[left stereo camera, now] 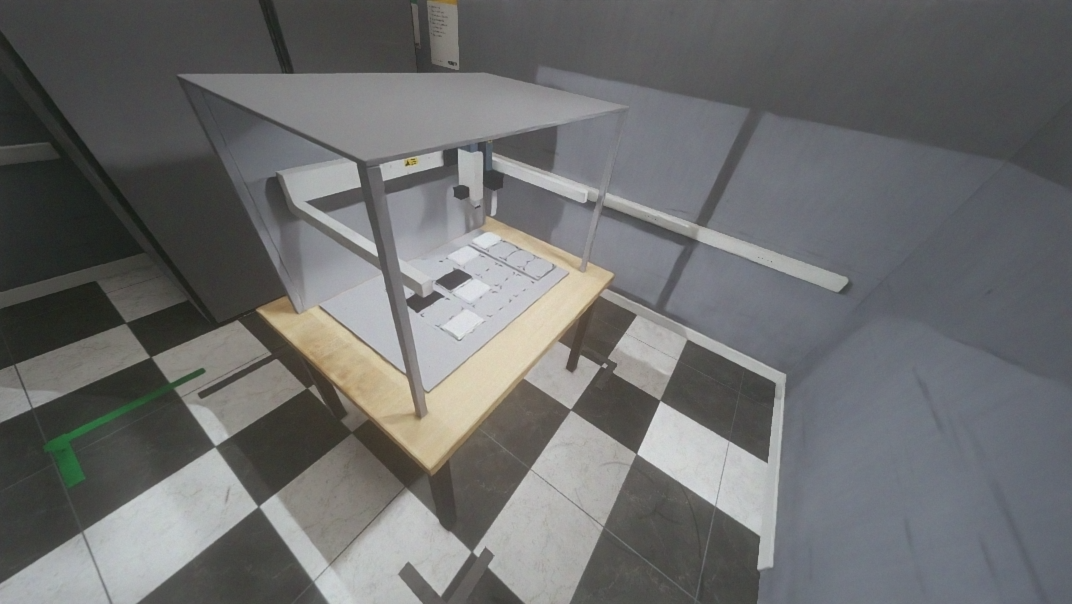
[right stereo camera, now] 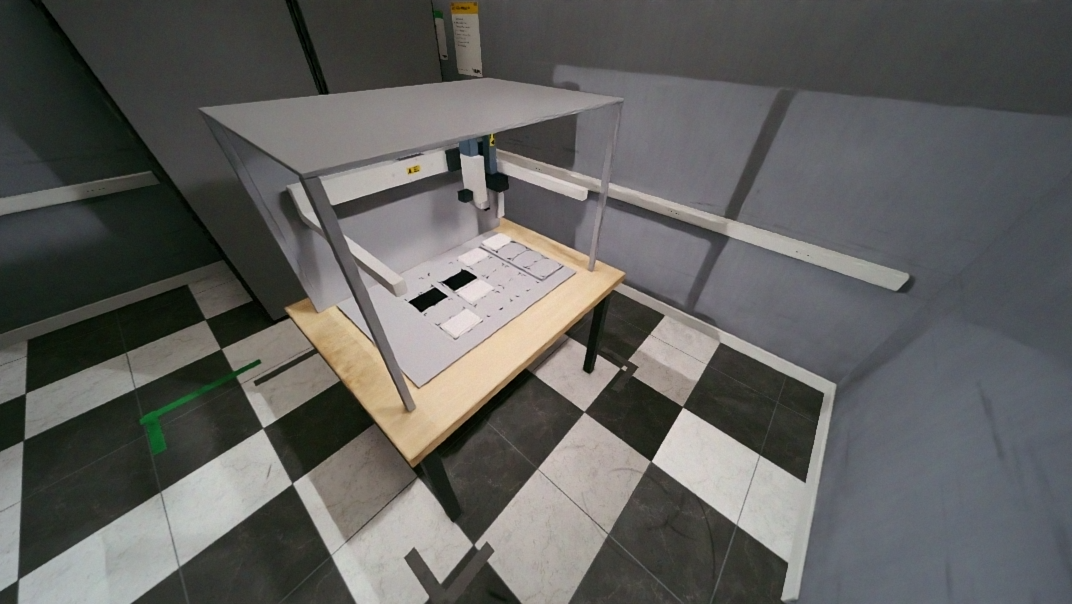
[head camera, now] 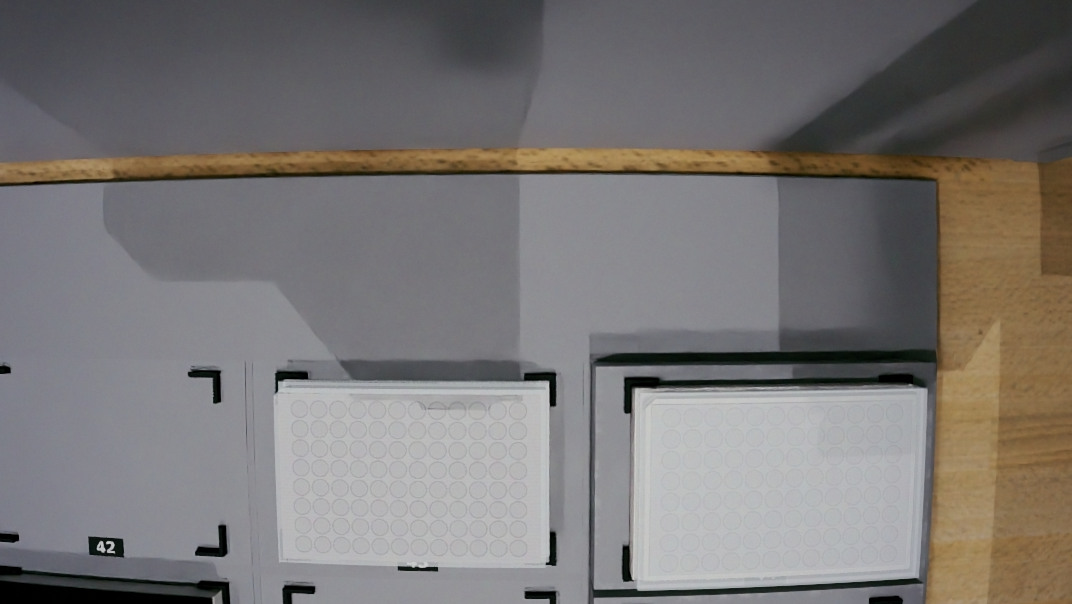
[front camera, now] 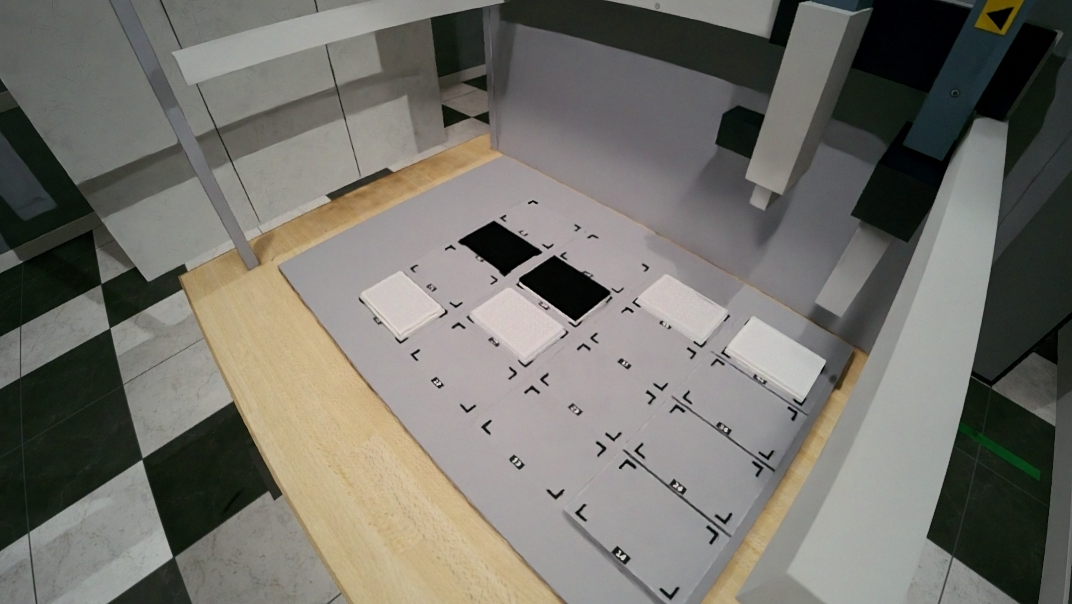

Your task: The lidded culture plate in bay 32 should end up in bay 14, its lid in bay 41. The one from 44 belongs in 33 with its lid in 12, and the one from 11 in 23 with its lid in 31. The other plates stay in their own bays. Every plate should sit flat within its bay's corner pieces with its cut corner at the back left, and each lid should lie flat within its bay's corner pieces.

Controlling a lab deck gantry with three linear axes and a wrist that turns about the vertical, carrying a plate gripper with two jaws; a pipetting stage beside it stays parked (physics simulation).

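Seen in the pictures: gripper, fingertip midpoint: point(left stereo camera: 484, 211) point(right stereo camera: 493, 213) point(front camera: 841, 287); robot's base, origin of the base link: point(left stereo camera: 459, 340) point(right stereo camera: 455, 339) point(front camera: 360, 299).
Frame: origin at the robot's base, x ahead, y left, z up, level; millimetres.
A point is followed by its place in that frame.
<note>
Black-topped plate 32 point(front camera: 567, 288) @(x 238, y 254, z 16 mm) point(head camera: 105, 594) @(x 237, y 300, z 12 mm) point(left stereo camera: 453, 279) @(x 220, y 252, z 17 mm) point(right stereo camera: 459, 279) @(x 225, y 255, z 17 mm) sits in its bay. White lidded plate 44 point(front camera: 776, 356) @(x 557, y 357, z 31 mm) point(head camera: 780, 487) @(x 553, y 365, z 31 mm) point(left stereo camera: 487, 240) @(x 546, y 350, z 31 mm) point(right stereo camera: 496, 241) @(x 544, y 355, z 31 mm) sits on the raised back-right bay. White lidded plate 11 point(front camera: 401, 303) @(x 73, y 40, z 14 mm) point(left stereo camera: 462, 324) @(x 55, y 38, z 14 mm) point(right stereo camera: 460, 323) @(x 56, y 38, z 14 mm) sits front left. Bays 14 point(front camera: 652, 510) @(x 551, y 60, z 15 mm), 23 point(front camera: 592, 412) @(x 411, y 117, z 0 mm), 33 point(front camera: 637, 348) @(x 388, y 247, z 0 mm), 12 point(front camera: 453, 375) @(x 234, y 21, z 0 mm) and 41 point(front camera: 540, 225) @(x 70, y 360, z 0 mm) hold nothing. My gripper point(front camera: 851, 288) @(x 580, y 400, z 159 mm) point(left stereo camera: 493, 210) @(x 580, y 400, z 159 mm) hangs high at the back right, beyond plate 44, with no plate; it looks open, its far jaw hidden in the front view.
White plate 22 point(front camera: 517, 322) @(x 234, y 147, z 14 mm), black plate 31 point(front camera: 498, 246) @(x 69, y 252, z 8 mm) and white plate 43 point(front camera: 681, 306) @(x 393, y 357, z 14 mm) point(head camera: 412, 476) @(x 394, y 366, z 14 mm) stand in their bays. The parked pipetting stage point(front camera: 802, 97) hangs left of the gripper. A white rail point(front camera: 900, 375) @(x 611, y 7, z 400 mm) runs along the right; the back wall point(front camera: 600, 135) @(x 75, y 519, z 141 mm) stands behind.
</note>
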